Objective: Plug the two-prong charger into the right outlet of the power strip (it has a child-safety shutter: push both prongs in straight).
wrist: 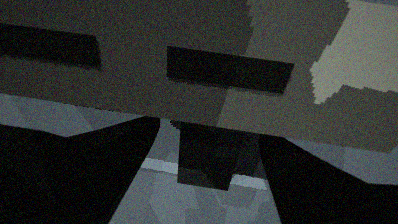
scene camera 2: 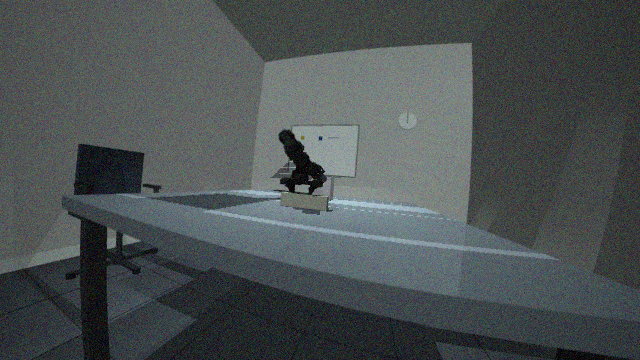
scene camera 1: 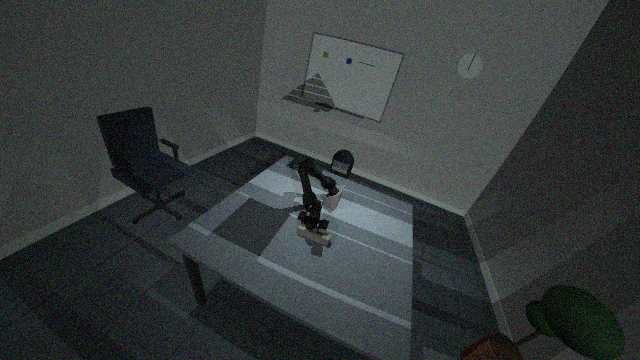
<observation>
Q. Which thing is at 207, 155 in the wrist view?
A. A dark charger.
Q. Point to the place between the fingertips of the gripper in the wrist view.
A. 209, 127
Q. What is the gripper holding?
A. Nothing.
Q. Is the gripper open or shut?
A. Open.
</observation>
